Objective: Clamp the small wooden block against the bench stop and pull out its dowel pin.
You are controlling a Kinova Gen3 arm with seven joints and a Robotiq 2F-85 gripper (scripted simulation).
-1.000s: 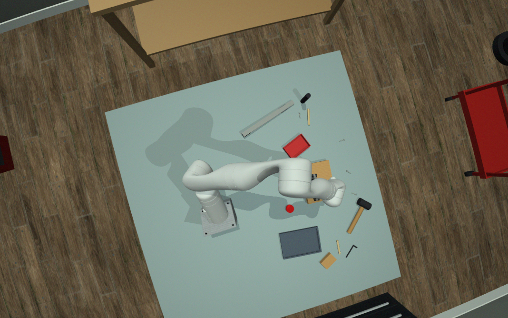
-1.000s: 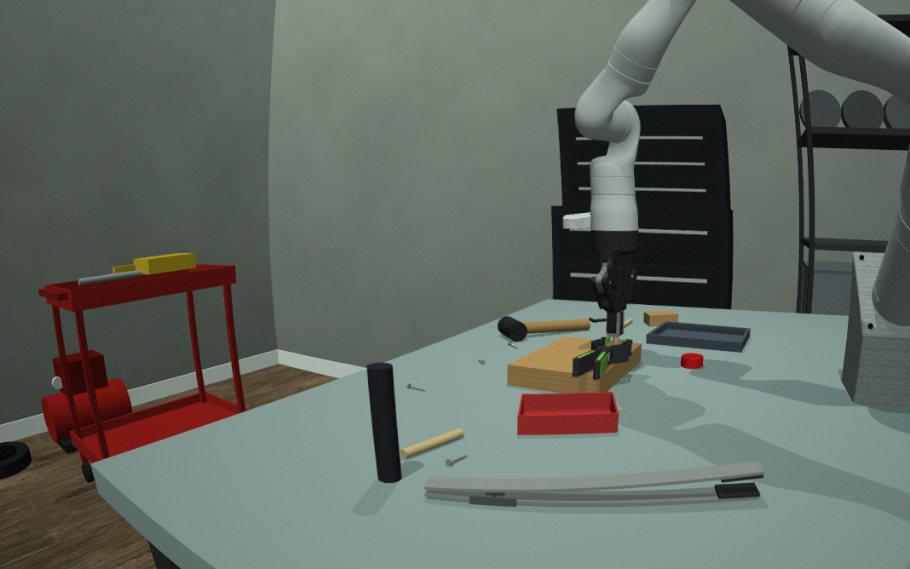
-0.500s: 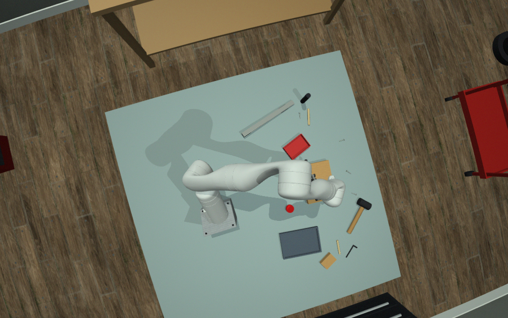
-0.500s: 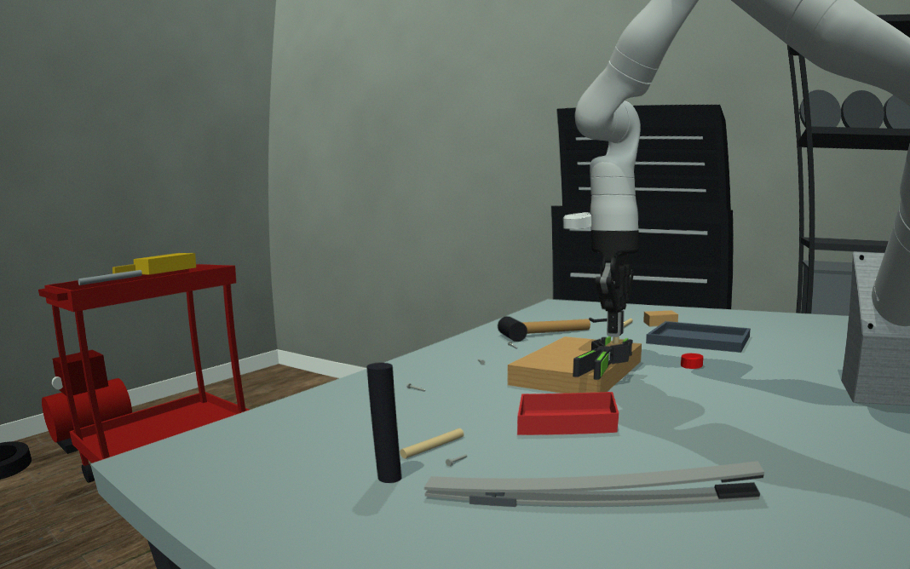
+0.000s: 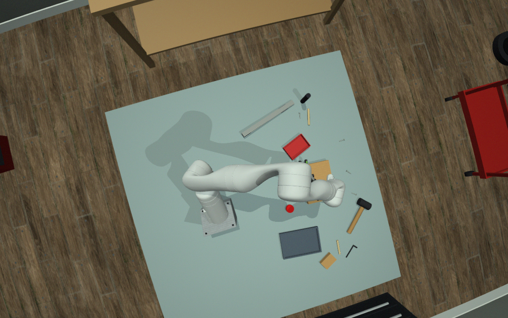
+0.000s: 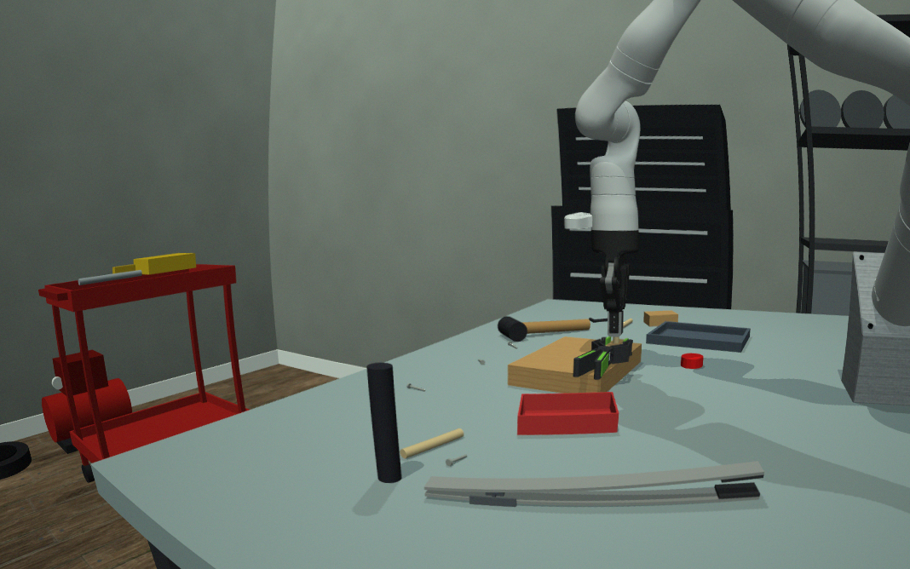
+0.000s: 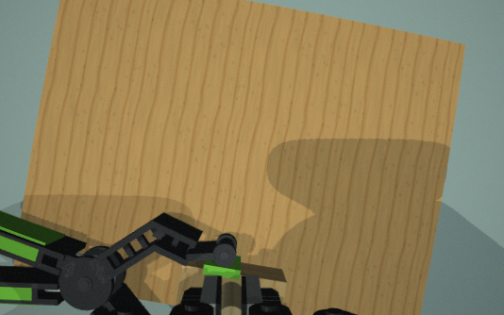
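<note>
Right now the dowel pin is 2 cm below my hand. From my hand the other things lie so: red puck 12 cm behind, 9 cm to the right, 7 cm below; small wooden block 4 cm below; wooden bench board 5 cm ahead, 6 cm below.
</note>
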